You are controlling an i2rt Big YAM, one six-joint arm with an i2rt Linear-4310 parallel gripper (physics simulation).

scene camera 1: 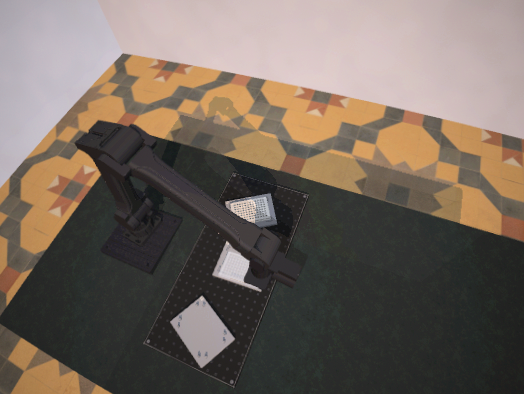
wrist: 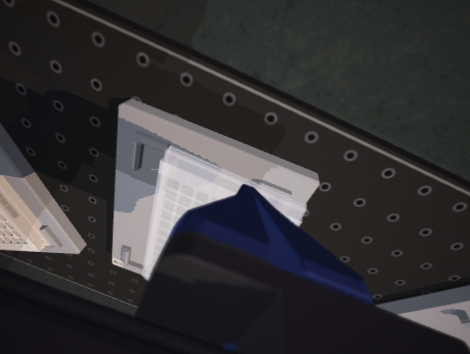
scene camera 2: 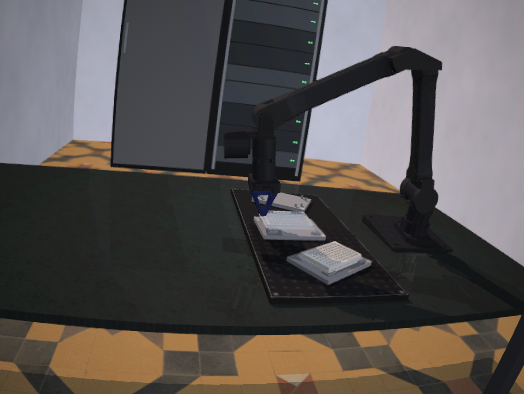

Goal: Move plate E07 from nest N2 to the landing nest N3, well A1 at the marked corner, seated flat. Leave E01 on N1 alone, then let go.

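The pale plate E07 (scene camera 1: 236,265) (scene camera 2: 287,220) (wrist: 175,200) lies on the middle nest, N2 (scene camera 1: 218,270) (scene camera 2: 300,236) (wrist: 131,200). In the wrist view it looks off-centre, towards the nest's right side. My gripper (scene camera 2: 263,212) (wrist: 243,195) is shut and empty, its blue fingertips at or just above E07's far-left edge in the second scene view; contact is unclear. Plate E01 (scene camera 1: 250,210) (scene camera 2: 332,256) (wrist: 12,232) sits on nest N1 (scene camera 1: 272,212) (scene camera 2: 328,279) (wrist: 65,240). Nest N3 (scene camera 1: 202,330) (scene camera 2: 286,201) (wrist: 425,317) holds no plate. The plate labels are unreadable.
All three nests stand on a dark perforated board (scene camera 1: 165,330) (scene camera 2: 280,292) (wrist: 300,162). The arm's base (scene camera 1: 142,245) (scene camera 2: 407,240) stands beside it. My arm covers part of N2 in the first scene view. A grey cabinet (scene camera 2: 167,85) stands behind the table.
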